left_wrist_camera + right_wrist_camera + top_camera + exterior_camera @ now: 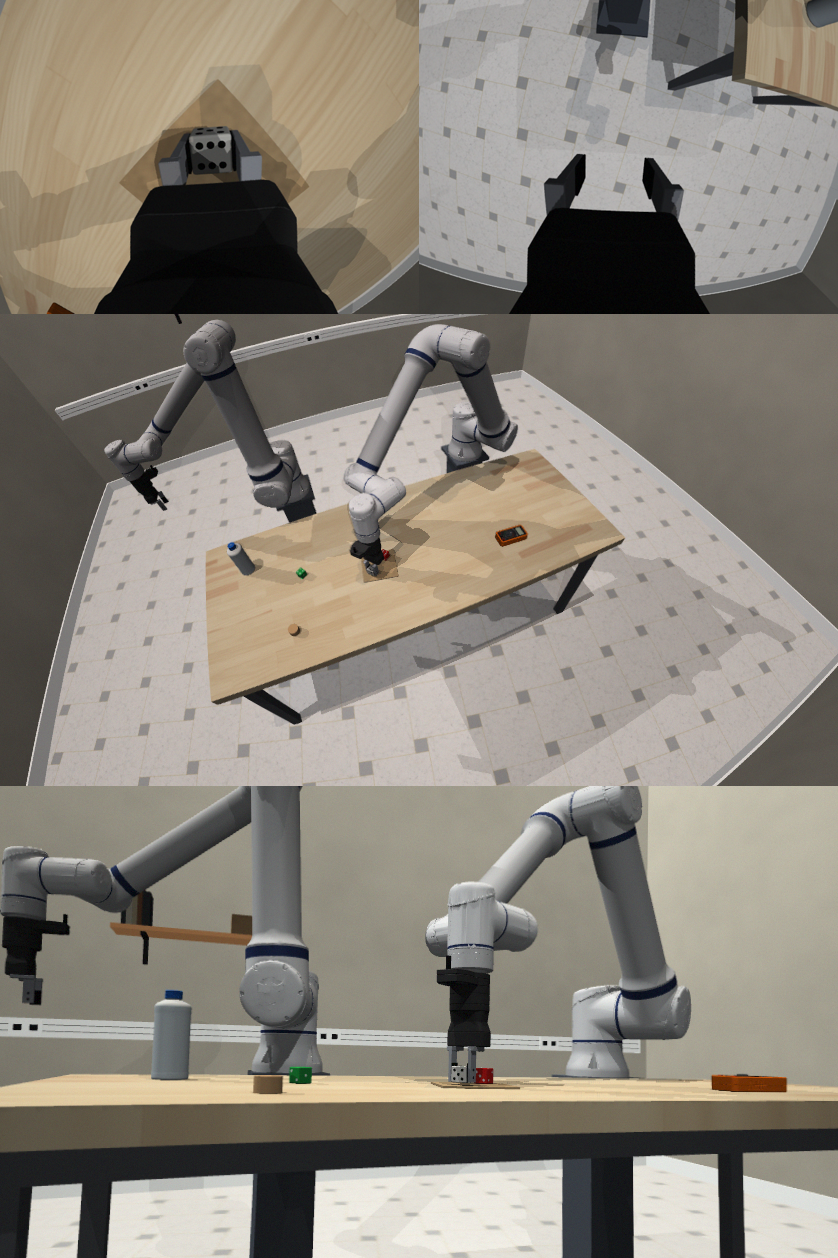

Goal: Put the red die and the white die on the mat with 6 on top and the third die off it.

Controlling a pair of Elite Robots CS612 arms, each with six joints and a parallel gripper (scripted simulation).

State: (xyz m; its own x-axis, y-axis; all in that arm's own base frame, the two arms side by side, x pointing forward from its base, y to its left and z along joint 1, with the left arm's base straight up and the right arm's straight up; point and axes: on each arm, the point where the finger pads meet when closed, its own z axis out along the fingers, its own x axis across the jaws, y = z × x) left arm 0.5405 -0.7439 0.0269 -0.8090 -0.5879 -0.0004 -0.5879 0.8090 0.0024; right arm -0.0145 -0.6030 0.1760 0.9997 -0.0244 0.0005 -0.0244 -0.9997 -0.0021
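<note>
The white die is right at my left hand. Round my left hand: red die: 6 cm behind, 6 cm to the left, 1 cm below; brown mat: 3 cm behind, 3 cm to the left, 2 cm below; green die: 8 cm behind, 29 cm to the right, 1 cm below.
</note>
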